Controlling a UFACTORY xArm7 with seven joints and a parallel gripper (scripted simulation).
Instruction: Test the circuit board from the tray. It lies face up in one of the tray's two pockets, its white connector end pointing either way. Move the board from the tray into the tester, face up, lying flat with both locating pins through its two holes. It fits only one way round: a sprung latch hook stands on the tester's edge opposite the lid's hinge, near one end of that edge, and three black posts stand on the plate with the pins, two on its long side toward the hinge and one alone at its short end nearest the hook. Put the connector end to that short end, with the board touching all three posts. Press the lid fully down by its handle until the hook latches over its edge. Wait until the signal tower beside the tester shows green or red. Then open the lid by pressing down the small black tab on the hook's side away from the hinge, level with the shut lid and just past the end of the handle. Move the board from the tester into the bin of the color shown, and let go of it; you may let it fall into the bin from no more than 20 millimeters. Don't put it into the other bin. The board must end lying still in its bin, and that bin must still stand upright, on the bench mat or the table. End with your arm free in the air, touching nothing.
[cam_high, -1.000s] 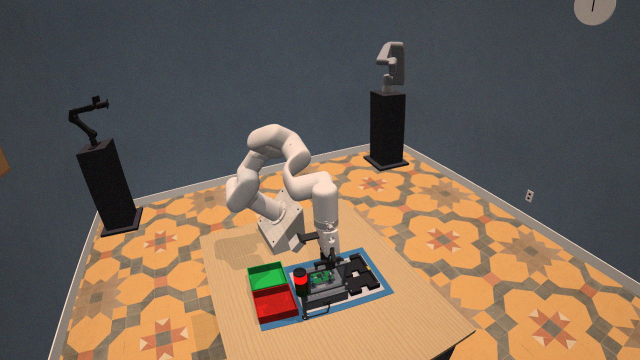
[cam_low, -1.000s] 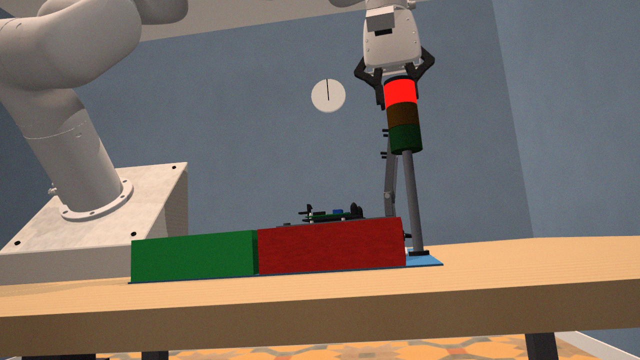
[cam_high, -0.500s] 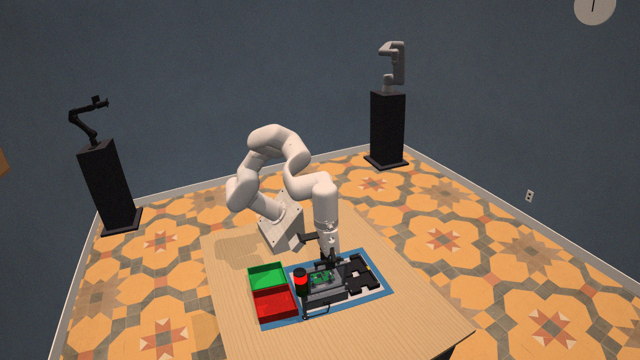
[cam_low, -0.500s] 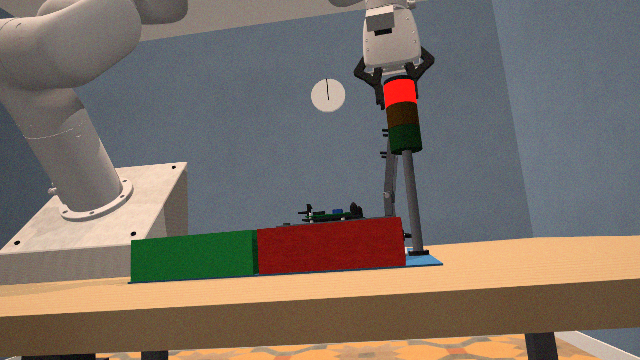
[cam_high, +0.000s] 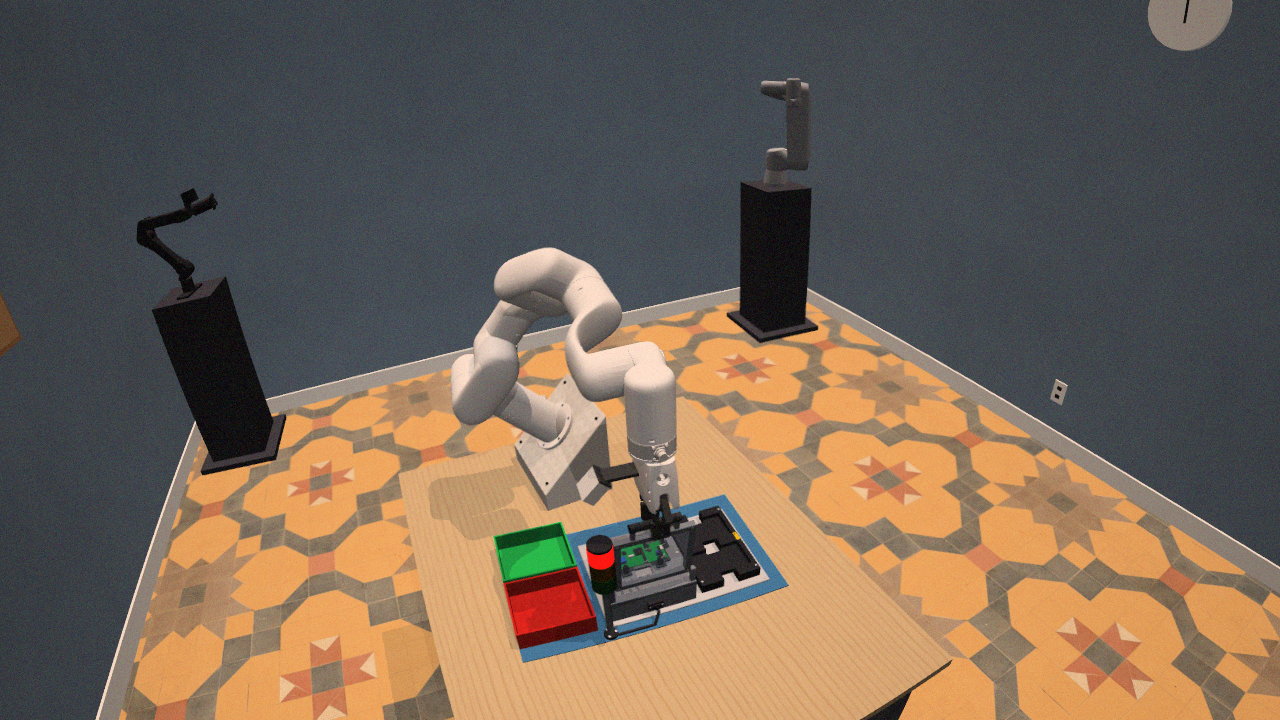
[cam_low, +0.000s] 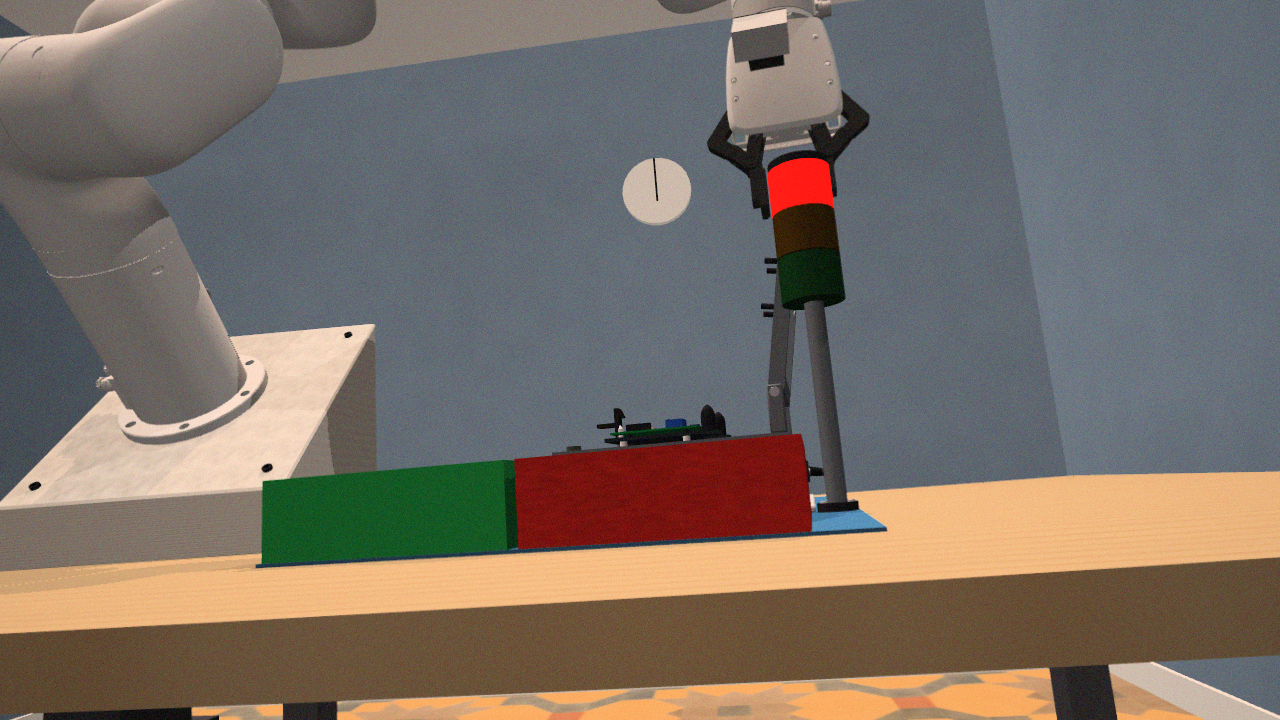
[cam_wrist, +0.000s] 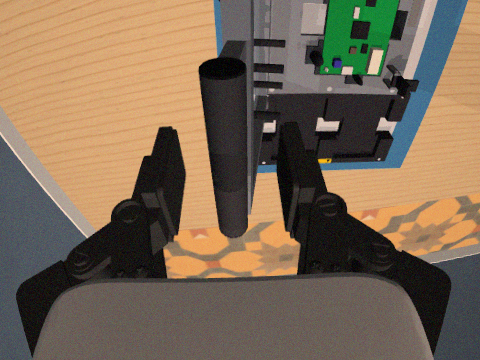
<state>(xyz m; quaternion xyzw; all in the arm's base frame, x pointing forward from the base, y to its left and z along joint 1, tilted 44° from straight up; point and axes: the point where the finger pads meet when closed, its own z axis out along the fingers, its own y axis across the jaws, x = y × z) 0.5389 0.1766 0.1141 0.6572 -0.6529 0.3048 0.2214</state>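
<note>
Now: hand 13 cm past the green circuit board, 1 cm to the right of it and 20 cm above it. From my hand the other things lie so: tester plate: 13 cm behind, 1 cm to the left, 21 cm below; tester lid: 2 cm behind, 9 cm below; black latch tab: 19 cm behind, 6 cm to the left, 19 cm below.
</note>
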